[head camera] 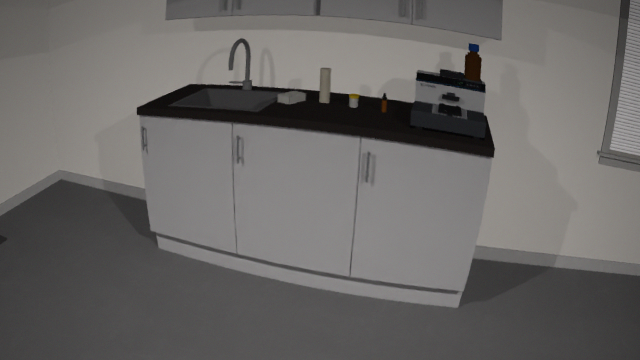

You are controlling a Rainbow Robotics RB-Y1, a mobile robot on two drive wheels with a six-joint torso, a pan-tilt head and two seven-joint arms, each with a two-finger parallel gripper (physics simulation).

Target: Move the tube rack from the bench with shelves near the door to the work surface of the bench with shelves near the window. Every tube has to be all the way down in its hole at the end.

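Places are measured from the robot's base along level axes (x up, y left, z back), in centimetres.
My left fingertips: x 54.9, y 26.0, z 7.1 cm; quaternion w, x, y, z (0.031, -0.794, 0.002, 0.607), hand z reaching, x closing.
Note:
Behind a point stands the place of what it marks.
The tube rack does not show in the head camera view. The bench with shelves near the door and the bench with shelves near the window do not show either. Neither my left gripper nor my right gripper is in view.
A sink cabinet (295, 200) @(x 52.1, y 3.1, z -190.5 cm) with a dark worktop (320, 119) @(x 91.0, y -6.8, z -189.5 cm) stands against the wall. On it are a sink (220, 99) @(x 85.3, y 48.9, z -250.7 cm), a faucet (247, 65) @(x 105.6, y 33.4, z -250.4 cm), small bottles and a grey-white machine (450, 97) @(x 104.4, y -66.9, z -194.4 cm). Wall cabinets (365, 10) @(x 142.1, y -26.8, z -211.9 cm) hang above. A window (625, 100) @(x 117.8, y -188.7, z -195.1 cm) is at the right edge.

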